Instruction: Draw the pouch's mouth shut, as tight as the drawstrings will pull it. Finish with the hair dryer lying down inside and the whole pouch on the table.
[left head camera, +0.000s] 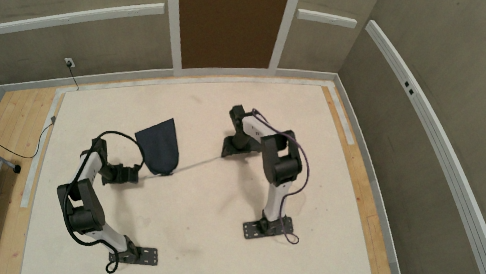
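Observation:
The dark blue pouch (159, 150) lies on the pale table top, its straight edge at the back and its rounded, drawn-in end toward the front. A thin grey drawstring (197, 164) runs nearly straight from that end to my right gripper (224, 151), and a shorter length runs left to my left gripper (138, 175). Both grippers are low, one on each side of the pouch, and appear shut on the drawstring ends; the fingertips are small and dark. The hair dryer does not show; the inside of the pouch is hidden.
Each arm stands on a dark base plate (148, 256) (252, 230) toward the front of the table top (200, 210). A black cable (122, 132) loops from the left arm to beside the pouch's left edge. A purple cable (306, 165) hangs along the right arm. Walls stand behind and at the right.

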